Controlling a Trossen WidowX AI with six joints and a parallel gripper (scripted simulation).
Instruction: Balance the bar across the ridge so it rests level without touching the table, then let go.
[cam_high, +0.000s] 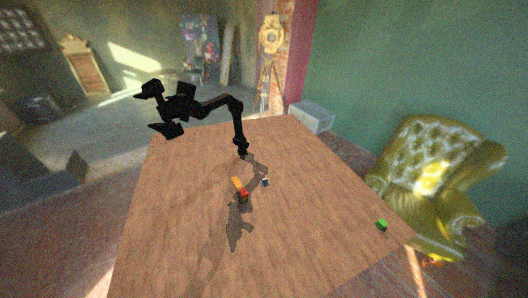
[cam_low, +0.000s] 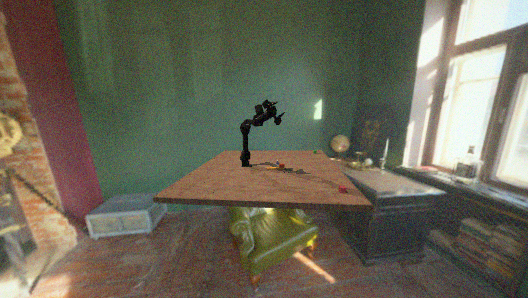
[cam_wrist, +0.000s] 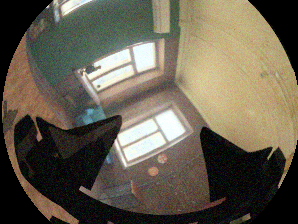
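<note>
The bar is 40 mm behind my gripper tip, 260 mm to the left of it and 510 mm below it. Also, from my gripper tip: small green cube 380 mm ahead, 850 mm to the left, 520 mm below; then small red cube 380 mm ahead, 150 mm to the right, 520 mm below.
</note>
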